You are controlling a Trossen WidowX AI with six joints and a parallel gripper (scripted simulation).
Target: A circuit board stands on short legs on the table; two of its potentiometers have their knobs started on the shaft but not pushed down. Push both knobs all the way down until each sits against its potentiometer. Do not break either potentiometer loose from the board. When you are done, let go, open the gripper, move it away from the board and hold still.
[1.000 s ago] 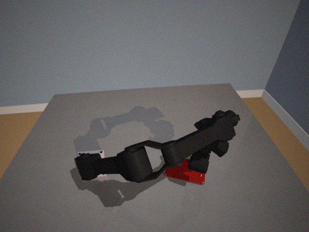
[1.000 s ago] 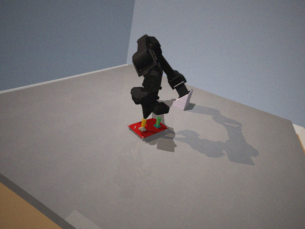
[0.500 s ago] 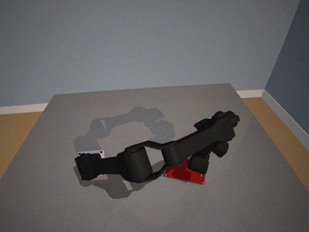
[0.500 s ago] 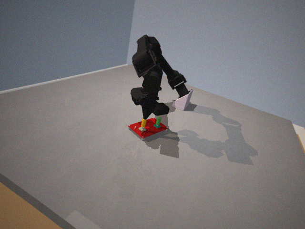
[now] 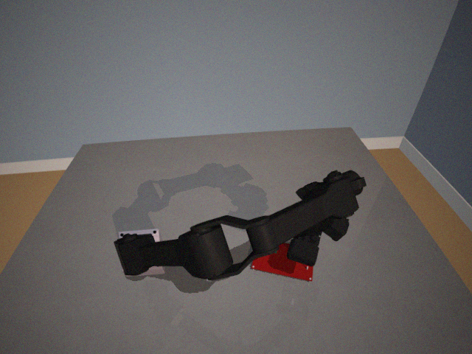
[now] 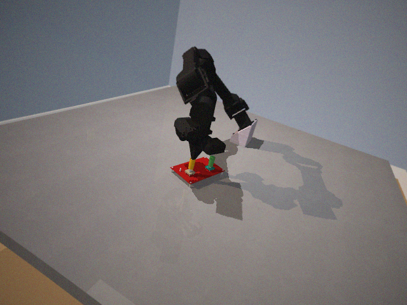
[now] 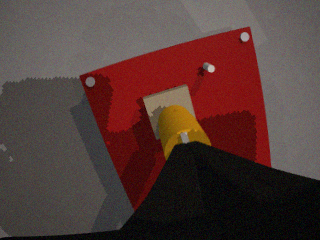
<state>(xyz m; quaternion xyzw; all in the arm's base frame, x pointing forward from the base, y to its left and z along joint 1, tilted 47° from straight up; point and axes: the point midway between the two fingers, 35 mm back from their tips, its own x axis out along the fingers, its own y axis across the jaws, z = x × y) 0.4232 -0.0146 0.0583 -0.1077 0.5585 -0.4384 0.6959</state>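
My gripper tip is 3 cm above the grey potentiometer. From my gripper tip the other things lie so: teal potentiometer: 7 cm behind, 4 cm to the left, 3 cm below; green knob: 7 cm behind, 4 cm to the left, 2 cm below.
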